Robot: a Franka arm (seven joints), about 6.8 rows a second.
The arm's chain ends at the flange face. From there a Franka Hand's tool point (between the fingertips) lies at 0.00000 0.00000 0.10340 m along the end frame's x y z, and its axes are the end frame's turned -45 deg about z.
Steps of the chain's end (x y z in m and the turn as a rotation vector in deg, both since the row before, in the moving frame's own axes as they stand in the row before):
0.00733 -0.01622 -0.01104 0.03 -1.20 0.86
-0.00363 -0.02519 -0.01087 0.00 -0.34 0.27
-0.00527 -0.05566 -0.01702 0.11 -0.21 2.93
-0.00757 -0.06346 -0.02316 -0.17 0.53 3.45
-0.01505 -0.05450 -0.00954 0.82 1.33 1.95
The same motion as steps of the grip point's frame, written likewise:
0.01517 -0.00787 -0.01106 0.87 -0.83 0.86
0.01481 -0.02081 -0.01087 0.24 -0.24 0.27
0.03551 -0.04350 -0.01702 0.23 -0.07 2.93
0.03995 -0.04932 -0.02316 -0.49 0.25 3.45
0.03063 -0.04848 -0.00958 -0.36 1.52 1.95

